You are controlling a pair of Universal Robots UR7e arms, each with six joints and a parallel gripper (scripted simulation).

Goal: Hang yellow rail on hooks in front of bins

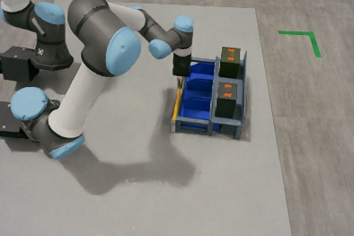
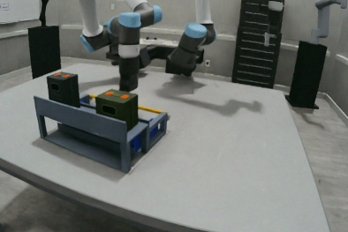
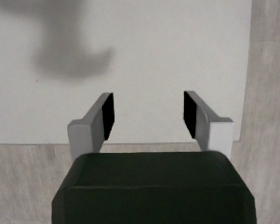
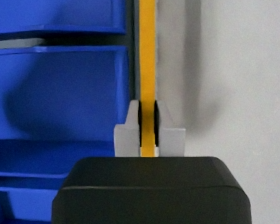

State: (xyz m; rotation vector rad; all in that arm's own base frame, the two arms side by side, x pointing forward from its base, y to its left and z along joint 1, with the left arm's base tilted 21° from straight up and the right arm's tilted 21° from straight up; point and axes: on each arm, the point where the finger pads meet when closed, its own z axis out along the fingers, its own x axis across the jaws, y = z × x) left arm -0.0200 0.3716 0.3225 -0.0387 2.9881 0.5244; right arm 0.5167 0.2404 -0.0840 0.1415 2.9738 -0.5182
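Note:
My right hand is 20 mm above the yellow rail. Round my right hand: blue-grey shelf 130 mm ahead, 40 mm to the right, 20 mm below.

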